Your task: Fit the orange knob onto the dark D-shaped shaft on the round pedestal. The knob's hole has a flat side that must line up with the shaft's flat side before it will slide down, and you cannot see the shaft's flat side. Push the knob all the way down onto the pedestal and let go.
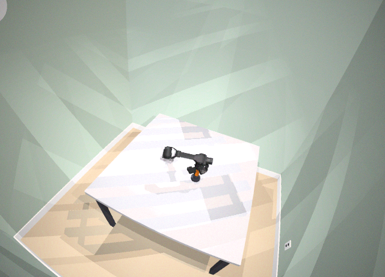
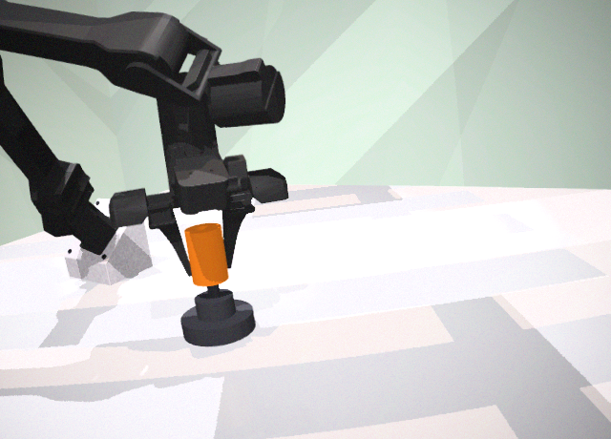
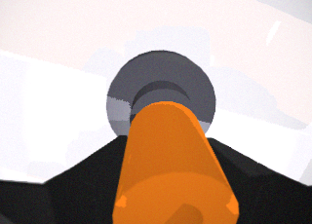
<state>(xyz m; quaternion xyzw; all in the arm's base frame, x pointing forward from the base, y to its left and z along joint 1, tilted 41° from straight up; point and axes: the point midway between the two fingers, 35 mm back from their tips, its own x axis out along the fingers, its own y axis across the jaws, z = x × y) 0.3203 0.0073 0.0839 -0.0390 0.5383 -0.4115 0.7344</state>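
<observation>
The orange knob is 20 mm above my gripper tip. The rest, counted from my gripper tip: dark round pedestal: 40 mm below.
</observation>
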